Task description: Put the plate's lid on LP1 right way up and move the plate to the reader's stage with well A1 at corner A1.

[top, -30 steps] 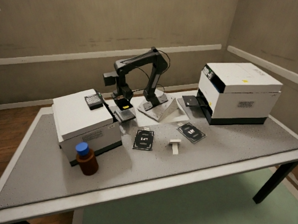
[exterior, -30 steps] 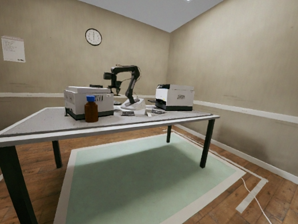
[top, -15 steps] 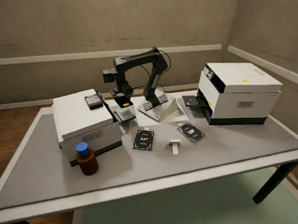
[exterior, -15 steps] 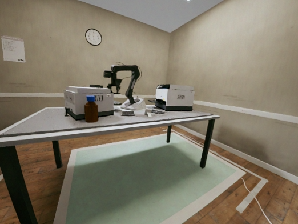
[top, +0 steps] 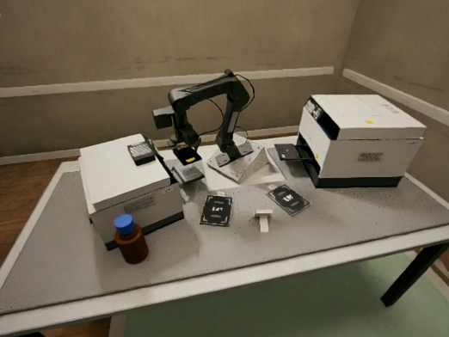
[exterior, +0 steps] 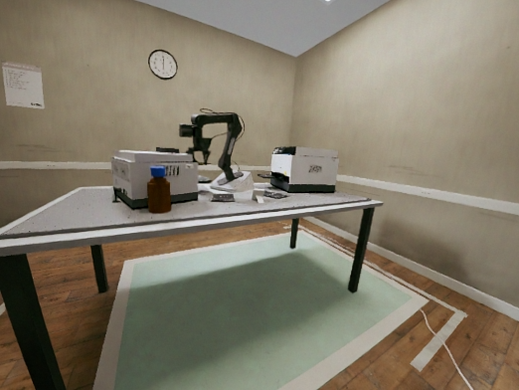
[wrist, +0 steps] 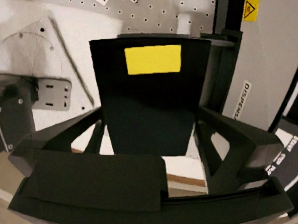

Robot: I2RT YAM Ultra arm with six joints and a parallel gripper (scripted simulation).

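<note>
My gripper is now 20 cm short of the LP1 pad, 18 cm above it and 8 cm to the right of it. From my hand the other things lie so: lid (right at my hand); clear well plate (10 cm below, 1 cm behind); brown capped bottle (31 cm ahead, 26 cm to the right, 7 cm below).
</note>
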